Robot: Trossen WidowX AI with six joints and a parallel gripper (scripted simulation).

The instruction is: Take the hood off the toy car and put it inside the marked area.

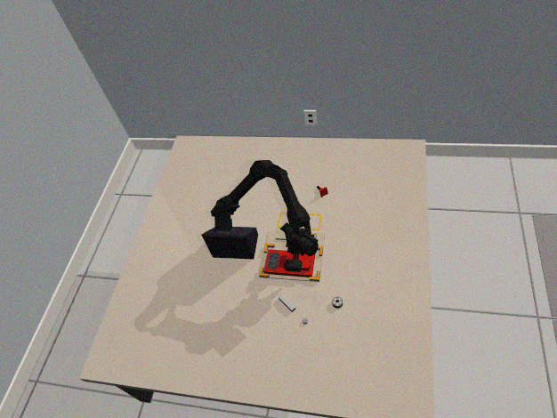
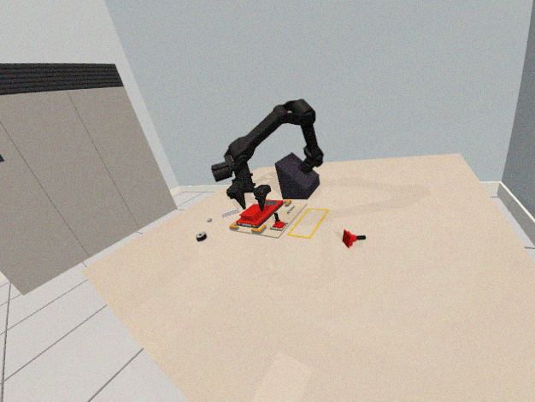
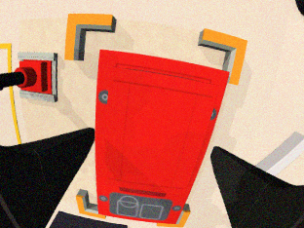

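Now: the red hood 10 mm below my gripper tip. From my gripper tip the other things lie so: small grey nut: 240 mm to the right, 40 mm below, 30 mm ahead; then grey bar: 170 mm to the right, 40 mm below, 40 mm behind; then wheel: 170 mm to the right, 160 mm ahead, 40 mm below.
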